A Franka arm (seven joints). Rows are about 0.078 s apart.
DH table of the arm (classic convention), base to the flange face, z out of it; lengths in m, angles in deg. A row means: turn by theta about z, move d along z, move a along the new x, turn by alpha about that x. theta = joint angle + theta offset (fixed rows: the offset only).
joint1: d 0.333  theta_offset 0  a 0  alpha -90
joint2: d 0  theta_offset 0  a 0  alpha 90
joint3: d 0.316  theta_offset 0  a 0.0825  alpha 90
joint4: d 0  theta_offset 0  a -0.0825  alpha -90
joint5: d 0.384  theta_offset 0  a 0  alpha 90
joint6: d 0  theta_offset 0  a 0.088  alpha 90
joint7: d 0.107  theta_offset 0  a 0  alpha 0
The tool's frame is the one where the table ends.
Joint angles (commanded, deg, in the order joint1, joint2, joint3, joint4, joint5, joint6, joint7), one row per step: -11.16 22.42 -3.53 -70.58 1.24 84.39 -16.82; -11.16 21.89 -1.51 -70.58 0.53 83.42 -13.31; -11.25 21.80 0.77 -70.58 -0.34 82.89 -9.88; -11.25 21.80 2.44 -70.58 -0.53 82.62 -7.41; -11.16 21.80 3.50 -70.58 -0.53 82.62 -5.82; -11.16 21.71 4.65 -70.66 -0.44 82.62 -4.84; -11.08 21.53 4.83 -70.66 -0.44 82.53 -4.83; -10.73 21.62 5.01 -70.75 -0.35 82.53 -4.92; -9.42 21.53 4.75 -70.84 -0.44 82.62 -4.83; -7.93 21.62 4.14 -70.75 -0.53 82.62 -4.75
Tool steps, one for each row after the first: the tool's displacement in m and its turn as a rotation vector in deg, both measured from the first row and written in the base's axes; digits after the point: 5 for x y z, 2 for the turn. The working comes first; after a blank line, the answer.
Tool pose at each row, in the base's axes (x y z in m, rotation vector in deg; the steps are taken from these numbers as rounded here): 0.63659 -0.15620 0.53732 -177.29 -3.60 12.84; 0.63670 -0.13866 0.54189 -177.48 -1.12 13.69; 0.63892 -0.12059 0.54222 -177.78 1.00 14.54; 0.64091 -0.10578 0.54204 -177.60 2.36 14.90; 0.64252 -0.09516 0.54222 -177.43 3.10 14.84; 0.64352 -0.08442 0.54288 -177.11 2.89 14.73; 0.64299 -0.08173 0.54485 -177.11 2.52 14.58; 0.64393 -0.07601 0.54318 -176.96 1.56 14.83; 0.64505 -0.06377 0.54351 -177.26 0.07 14.79; 0.64651 -0.05281 0.54305 -177.64 -1.20 14.91

0.00011 0.01754 0.00457 -0.35 0.56 -1.57; 0.00233 0.03561 0.00490 -0.82 1.11 -2.89; 0.00432 0.05042 0.00472 -0.75 1.37 -3.77; 0.00593 0.06104 0.00490 -0.62 1.35 -4.26; 0.00693 0.07178 0.00556 -0.28 1.30 -4.15; 0.00640 0.07447 0.00753 -0.24 1.20 -3.91; 0.00734 0.08019 0.00586 -0.06 1.36 -3.30; 0.00846 0.09243 0.00619 -0.28 1.30 -2.33; 0.00992 0.10339 0.00573 -0.61 1.33 -1.48
